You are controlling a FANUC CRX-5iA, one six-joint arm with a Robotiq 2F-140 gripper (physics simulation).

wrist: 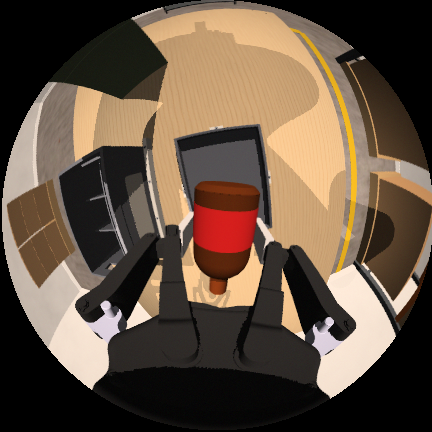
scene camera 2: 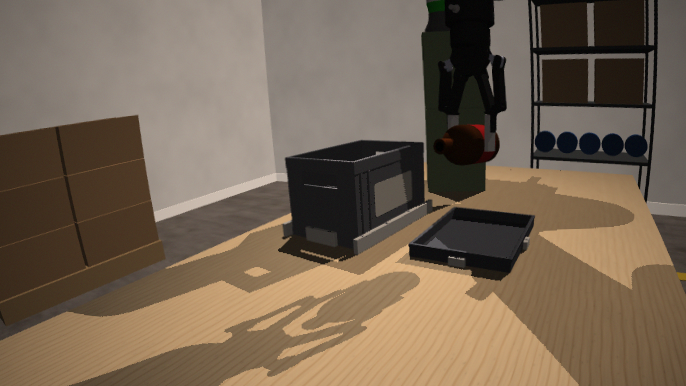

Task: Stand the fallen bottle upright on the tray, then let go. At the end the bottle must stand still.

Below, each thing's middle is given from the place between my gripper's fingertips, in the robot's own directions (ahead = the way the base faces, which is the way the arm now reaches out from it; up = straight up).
Right now the brown bottle (scene camera 2: 462, 144) is 20 mm ahead of my hand and 10 mm above it. From my hand the other things lie so: low grey rail (scene camera 2: 376, 235) (10 mm behind, 170 mm to the right, 170 mm below); tall dark crate (scene camera 2: 348, 189) (10 mm behind, 270 mm to the right, 100 mm below); shallow dark tray (scene camera 2: 493, 240) (20 mm behind, 10 mm to the left, 170 mm below).
